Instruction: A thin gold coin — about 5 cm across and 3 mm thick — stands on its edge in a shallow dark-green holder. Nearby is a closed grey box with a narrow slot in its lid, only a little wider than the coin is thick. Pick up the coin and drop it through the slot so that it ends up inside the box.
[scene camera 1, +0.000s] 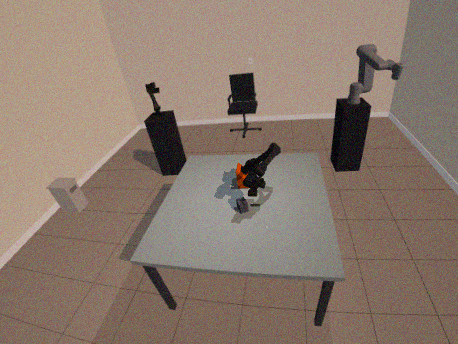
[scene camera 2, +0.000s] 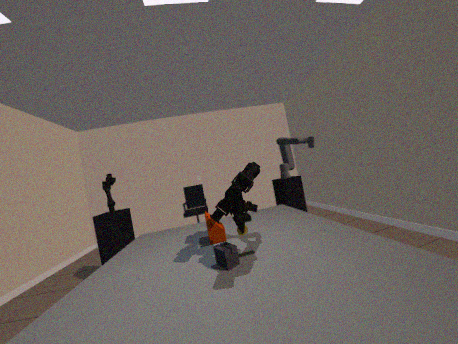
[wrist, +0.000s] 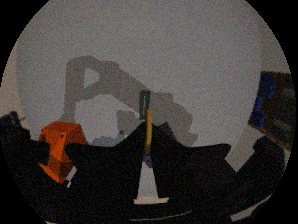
Note:
My gripper (wrist: 146, 125) holds a gold coin.

